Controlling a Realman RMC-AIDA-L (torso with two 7-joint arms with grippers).
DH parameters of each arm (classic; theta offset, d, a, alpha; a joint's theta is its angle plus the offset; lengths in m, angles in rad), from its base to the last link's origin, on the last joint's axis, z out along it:
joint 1: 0 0.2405 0 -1.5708
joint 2: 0 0 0 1.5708
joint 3: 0 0.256 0 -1.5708
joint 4: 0 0 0 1.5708
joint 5: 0 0.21 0 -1.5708
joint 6: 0 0 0 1.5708
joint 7: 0 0.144 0 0
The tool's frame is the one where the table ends.
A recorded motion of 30 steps. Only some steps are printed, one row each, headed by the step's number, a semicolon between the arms.
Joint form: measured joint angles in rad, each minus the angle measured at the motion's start. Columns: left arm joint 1, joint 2, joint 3, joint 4, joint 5, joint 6, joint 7; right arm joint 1, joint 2, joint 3, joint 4, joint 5, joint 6, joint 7.
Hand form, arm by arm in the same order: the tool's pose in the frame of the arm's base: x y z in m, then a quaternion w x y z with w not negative. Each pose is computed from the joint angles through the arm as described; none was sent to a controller.
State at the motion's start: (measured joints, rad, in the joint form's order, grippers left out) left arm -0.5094 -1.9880 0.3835 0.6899 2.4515 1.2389 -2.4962; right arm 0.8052 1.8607 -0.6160 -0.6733 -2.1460 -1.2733 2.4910
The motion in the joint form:
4: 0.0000 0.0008 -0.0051 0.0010 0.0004 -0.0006 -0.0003; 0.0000 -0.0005 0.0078 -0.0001 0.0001 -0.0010 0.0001
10: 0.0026 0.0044 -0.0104 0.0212 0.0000 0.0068 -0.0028; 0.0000 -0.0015 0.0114 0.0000 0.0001 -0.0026 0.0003
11: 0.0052 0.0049 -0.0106 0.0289 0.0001 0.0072 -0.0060; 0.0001 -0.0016 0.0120 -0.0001 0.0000 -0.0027 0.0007
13: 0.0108 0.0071 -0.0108 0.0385 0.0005 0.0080 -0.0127; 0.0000 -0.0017 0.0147 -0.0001 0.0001 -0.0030 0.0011
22: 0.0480 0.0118 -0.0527 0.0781 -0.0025 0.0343 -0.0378; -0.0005 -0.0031 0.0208 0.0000 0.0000 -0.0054 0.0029
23: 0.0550 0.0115 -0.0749 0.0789 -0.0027 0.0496 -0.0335; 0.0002 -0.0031 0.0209 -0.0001 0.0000 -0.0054 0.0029
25: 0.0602 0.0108 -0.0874 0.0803 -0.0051 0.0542 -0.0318; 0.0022 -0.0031 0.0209 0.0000 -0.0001 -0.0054 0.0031
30: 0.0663 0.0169 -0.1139 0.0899 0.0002 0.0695 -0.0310; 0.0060 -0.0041 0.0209 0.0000 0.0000 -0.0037 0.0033
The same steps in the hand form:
4: -0.3777 0.3382 0.0709 0.26512 -0.60322 -0.73006 -0.18124; 0.2259 0.4532 0.1122 0.21355 -0.74616 0.57457 0.25983
10: -0.3781 0.3388 0.0779 0.27228 -0.60322 -0.72683 -0.18359; 0.2260 0.4532 0.1130 0.21355 -0.74549 0.57486 0.26110
11: -0.3788 0.3385 0.0802 0.27548 -0.60197 -0.72658 -0.18389; 0.2260 0.4532 0.1132 0.21358 -0.74530 0.57498 0.26135
13: -0.3806 0.3374 0.0837 0.28004 -0.59868 -0.72753 -0.18401; 0.2261 0.4532 0.1136 0.21367 -0.74455 0.57540 0.26252
22: -0.3922 0.3237 0.0988 0.29234 -0.57167 -0.74037 -0.19895; 0.2266 0.4531 0.1150 0.21357 -0.74282 0.57663 0.26479
23: -0.3943 0.3192 0.0999 0.28927 -0.56646 -0.74386 -0.20521; 0.2263 0.4533 0.1150 0.21352 -0.74301 0.57634 0.26491
25: -0.3960 0.3166 0.1010 0.28956 -0.56210 -0.74574 -0.20993; 0.2254 0.4537 0.1150 0.21321 -0.74352 0.57571 0.26509
30: -0.3992 0.3127 0.1078 0.29354 -0.55600 -0.74725 -0.21520; 0.2238 0.4548 0.1156 0.21390 -0.74427 0.57419 0.26573

